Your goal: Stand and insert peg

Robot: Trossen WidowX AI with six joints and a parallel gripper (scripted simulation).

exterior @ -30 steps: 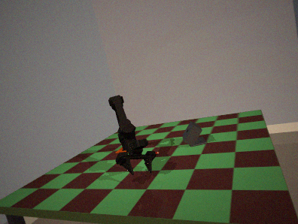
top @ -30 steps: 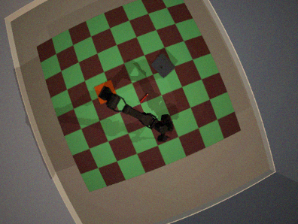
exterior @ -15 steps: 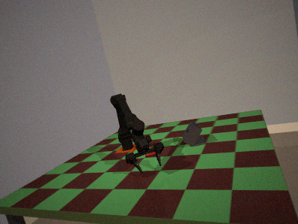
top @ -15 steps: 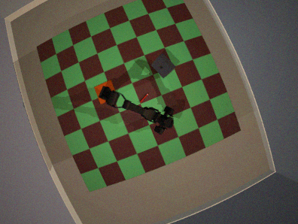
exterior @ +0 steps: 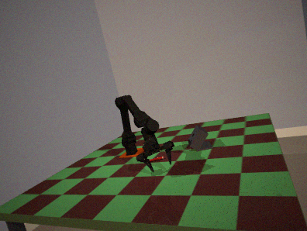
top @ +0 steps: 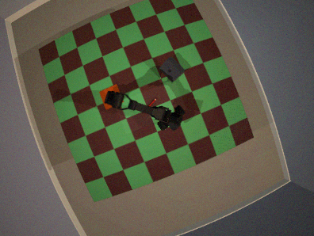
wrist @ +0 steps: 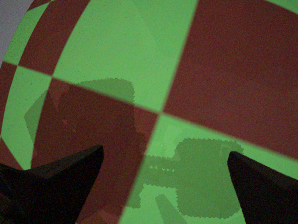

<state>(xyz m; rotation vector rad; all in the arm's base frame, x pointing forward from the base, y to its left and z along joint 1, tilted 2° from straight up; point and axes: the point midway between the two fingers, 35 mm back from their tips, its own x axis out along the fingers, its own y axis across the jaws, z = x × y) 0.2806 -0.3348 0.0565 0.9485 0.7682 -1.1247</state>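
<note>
The red peg is 6 cm behind my gripper tip, 18 cm to the left of it and 2 cm below it. Also, from my gripper tip: grey sloped panel 16 cm ahead, 30 cm to the left, 4 cm above.
</note>
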